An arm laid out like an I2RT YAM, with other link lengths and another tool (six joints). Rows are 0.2 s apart.
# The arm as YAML. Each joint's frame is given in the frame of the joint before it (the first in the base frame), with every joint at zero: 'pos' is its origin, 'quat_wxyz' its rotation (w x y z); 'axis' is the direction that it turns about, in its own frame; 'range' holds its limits. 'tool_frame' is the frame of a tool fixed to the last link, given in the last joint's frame.
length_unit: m
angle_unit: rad
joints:
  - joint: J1
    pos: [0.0, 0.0, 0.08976]
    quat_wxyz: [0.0, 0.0, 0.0, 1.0]
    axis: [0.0, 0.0, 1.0]
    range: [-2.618, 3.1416]
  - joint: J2
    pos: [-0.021, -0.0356, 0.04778]
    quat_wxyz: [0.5, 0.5, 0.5, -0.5]
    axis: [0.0, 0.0, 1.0]
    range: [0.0, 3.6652]
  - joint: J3
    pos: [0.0, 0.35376, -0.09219]
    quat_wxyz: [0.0, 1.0, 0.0, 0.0]
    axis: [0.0, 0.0, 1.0]
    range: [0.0, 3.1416]
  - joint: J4
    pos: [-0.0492, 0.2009, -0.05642]
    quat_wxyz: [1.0, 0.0, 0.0, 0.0]
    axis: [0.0, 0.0, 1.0]
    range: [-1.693, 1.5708]
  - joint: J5
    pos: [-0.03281, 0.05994, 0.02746]
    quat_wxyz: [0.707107, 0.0, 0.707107, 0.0]
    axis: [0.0, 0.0, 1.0]
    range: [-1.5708, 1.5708]
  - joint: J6
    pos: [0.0, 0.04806, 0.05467]
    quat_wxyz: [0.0, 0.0, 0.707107, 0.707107]
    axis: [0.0, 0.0, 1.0]
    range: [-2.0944, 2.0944]
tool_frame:
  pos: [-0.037, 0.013, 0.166]
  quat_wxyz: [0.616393, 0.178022, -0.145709, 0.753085]
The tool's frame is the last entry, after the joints.
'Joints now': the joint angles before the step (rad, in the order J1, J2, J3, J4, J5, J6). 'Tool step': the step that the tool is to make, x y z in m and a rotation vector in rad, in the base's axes. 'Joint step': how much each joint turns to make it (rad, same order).
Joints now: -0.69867 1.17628 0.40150 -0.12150 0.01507 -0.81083
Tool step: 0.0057 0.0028 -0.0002 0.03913 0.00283 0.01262
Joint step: -0.00945 0.03312 0.02398 -0.01833 -0.03566 -0.00023
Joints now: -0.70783 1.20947 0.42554 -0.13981 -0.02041 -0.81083
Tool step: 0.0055 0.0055 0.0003 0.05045 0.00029 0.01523
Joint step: -0.01101 0.03002 0.02739 -0.03055 -0.04613 0.00119
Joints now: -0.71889 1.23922 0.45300 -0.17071 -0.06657 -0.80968
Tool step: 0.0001 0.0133 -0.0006 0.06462 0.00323 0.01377
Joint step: -0.00239 0.00729 0.01618 -0.05281 -0.04756 0.01256
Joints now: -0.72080 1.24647 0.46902 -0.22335 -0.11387 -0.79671
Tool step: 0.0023 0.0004 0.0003 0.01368 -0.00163 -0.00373
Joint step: -0.00102 0.01097 0.00732 -0.00317 -0.00812 0.00844
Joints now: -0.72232 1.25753 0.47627 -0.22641 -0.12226 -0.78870
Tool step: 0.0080 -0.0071 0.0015 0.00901 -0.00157 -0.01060
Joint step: -0.00616 0.03844 0.02522 0.00940 -0.00423 0.00796
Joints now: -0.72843 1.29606 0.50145 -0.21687 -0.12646 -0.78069
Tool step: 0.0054 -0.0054 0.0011 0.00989 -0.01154 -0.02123
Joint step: -0.01365 0.02219 0.01172 0.01430 -0.00873 0.01456
